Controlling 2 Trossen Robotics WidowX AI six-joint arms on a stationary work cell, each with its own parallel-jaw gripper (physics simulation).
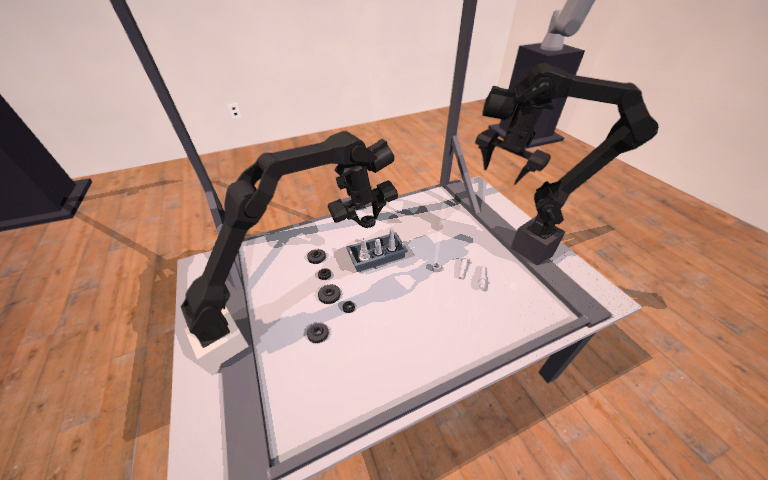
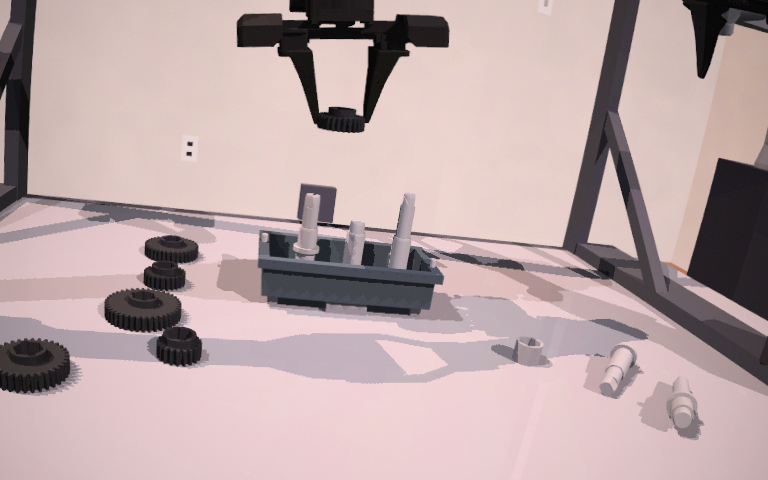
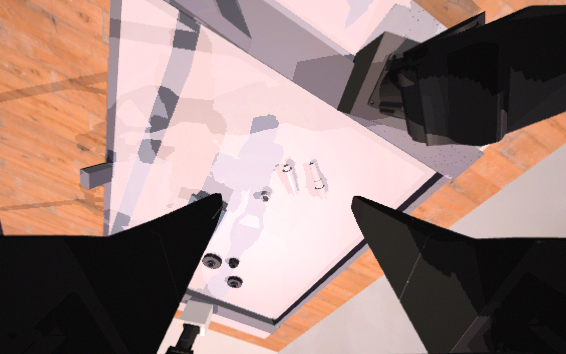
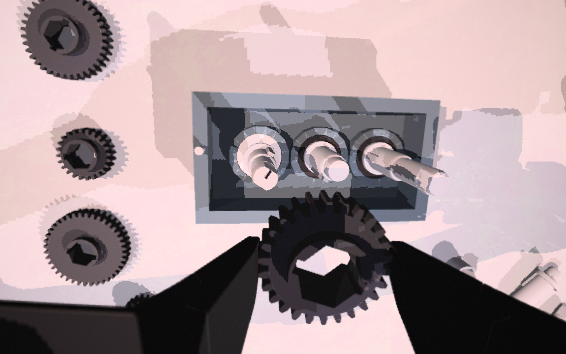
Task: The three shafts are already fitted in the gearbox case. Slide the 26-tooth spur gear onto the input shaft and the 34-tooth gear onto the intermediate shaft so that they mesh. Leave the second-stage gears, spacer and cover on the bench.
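Places are measured from the left arm's base along level axes (x ahead, y left, z up), in metres.
Pixels of known places: left gripper, between the fingertips: (image 1: 499, 176) (image 2: 741, 89) (image 3: 288, 200); right gripper, between the fingertips: (image 1: 367, 221) (image 2: 341, 123) (image 4: 323, 250); left arm's base, origin of its link: (image 1: 541, 229) (image 3: 399, 87); right arm's base, origin of its link: (image 1: 212, 330) (image 3: 191, 328).
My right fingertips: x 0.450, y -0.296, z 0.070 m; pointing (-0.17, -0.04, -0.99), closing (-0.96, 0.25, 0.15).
For each thing: its top centre in the pictures, then the offset to it from my right fingertips. "spot": a spot on its surface instead.
- grey gearbox case, centre of its top: (image 4: 321, 163) (image 2: 349, 244) (image 1: 376, 246) dz -0.120, dx -0.028, dy -0.002 m
- left shaft, a spot on its surface: (image 4: 260, 161) (image 2: 308, 207) spot: dz -0.088, dx +0.013, dy -0.020 m
- middle shaft, a spot on its surface: (image 4: 325, 163) (image 2: 349, 227) spot: dz -0.103, dx -0.027, dy -0.005 m
- right shaft, a spot on its surface: (image 4: 404, 168) (image 2: 398, 220) spot: dz -0.090, dx -0.073, dy +0.008 m
- dark spur gear, centre of its top: (image 4: 333, 278) (image 2: 343, 107) (image 1: 367, 218) dz +0.015, dx +0.001, dy +0.002 m
- small spacer, centre of its top: (image 2: 530, 341) (image 4: 465, 278) (image 3: 264, 198) (image 1: 436, 265) dz -0.159, dx -0.150, dy +0.153 m
The grey gearbox case (image 1: 375, 263) (image 2: 344, 285) (image 4: 317, 99) stands on the white bench with three pale shafts upright in it: the left shaft (image 2: 308, 224) (image 4: 260, 161), the middle shaft (image 2: 354, 243) (image 4: 325, 163) and the right shaft (image 2: 403, 229) (image 4: 404, 168). My right gripper (image 1: 367, 220) (image 2: 340, 119) (image 4: 323, 250) is shut on a dark spur gear (image 2: 340, 121) (image 4: 281, 246) with a hex bore. It holds the gear level, high above the case, roughly over the left and middle shafts. My left gripper (image 1: 502, 171) (image 3: 288, 200) is open and empty, high above the bench's far right.
Several loose dark gears (image 1: 316, 256) (image 1: 329, 293) (image 1: 317, 331) (image 2: 172, 249) lie in a row left of the case. A small spacer (image 1: 434, 267) (image 2: 530, 350) (image 3: 265, 195) and two spare shafts (image 1: 461, 267) (image 1: 482, 277) lie to its right. A frame post (image 1: 455, 95) (image 2: 596, 143) stands at the back.
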